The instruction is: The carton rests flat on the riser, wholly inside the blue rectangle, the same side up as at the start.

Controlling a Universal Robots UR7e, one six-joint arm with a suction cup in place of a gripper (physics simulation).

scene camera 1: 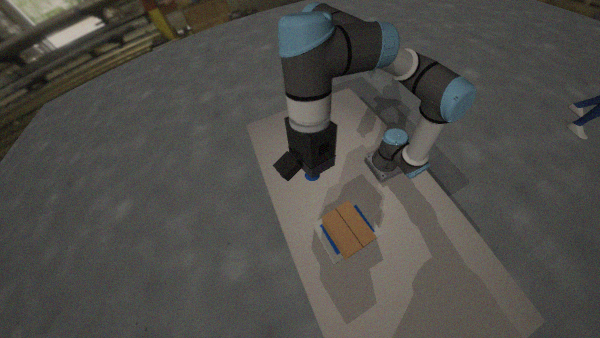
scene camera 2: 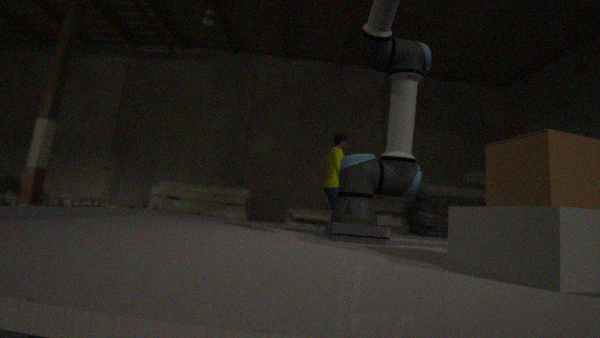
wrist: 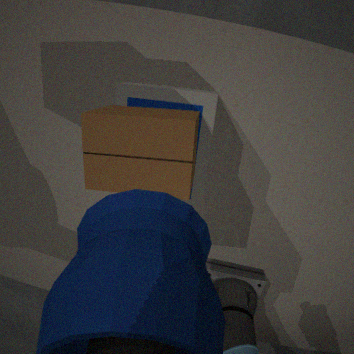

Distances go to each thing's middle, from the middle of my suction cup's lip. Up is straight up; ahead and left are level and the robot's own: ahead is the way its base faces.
Right now the brown carton [scene camera 2: 544, 168] is 420 mm below my suction cup, 100 mm to the left of it and 70 mm behind it. The rest, counted from my suction cup: riser [scene camera 2: 544, 246]: 540 mm below, 90 mm to the left, 90 mm behind.
